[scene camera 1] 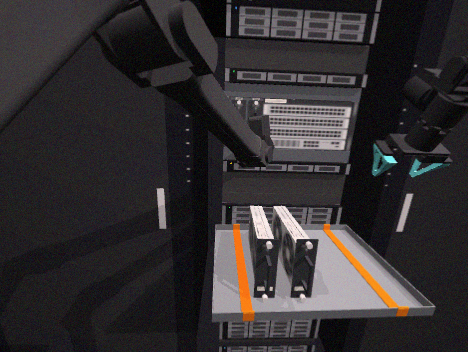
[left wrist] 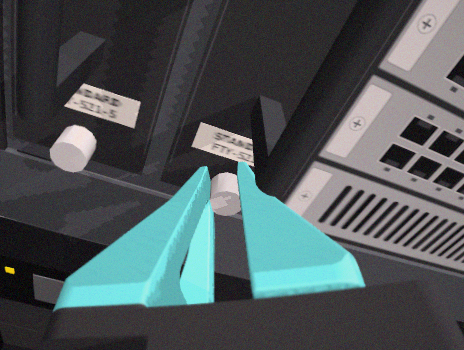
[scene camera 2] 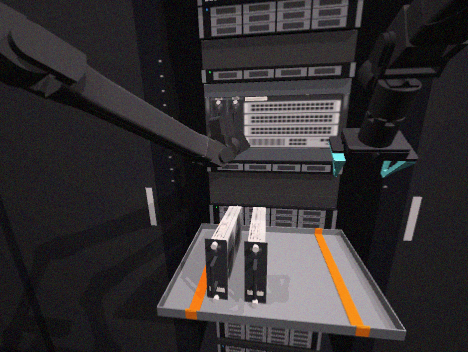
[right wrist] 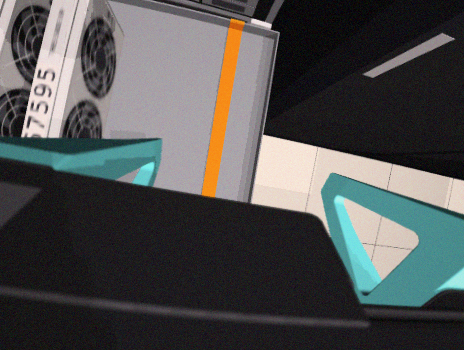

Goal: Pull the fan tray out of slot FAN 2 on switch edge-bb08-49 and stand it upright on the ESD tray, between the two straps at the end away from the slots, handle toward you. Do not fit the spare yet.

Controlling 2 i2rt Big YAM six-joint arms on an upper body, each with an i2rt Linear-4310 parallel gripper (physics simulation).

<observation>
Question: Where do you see a shelf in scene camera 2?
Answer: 299, 285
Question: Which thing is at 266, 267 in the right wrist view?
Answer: My right gripper.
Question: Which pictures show my right gripper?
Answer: Scene camera 1, scene camera 2 and the right wrist view only.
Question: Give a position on a shelf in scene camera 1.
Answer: At 337, 284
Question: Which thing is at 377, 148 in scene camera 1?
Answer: My right gripper.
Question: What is my right gripper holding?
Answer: Nothing.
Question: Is my right gripper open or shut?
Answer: Open.
</observation>
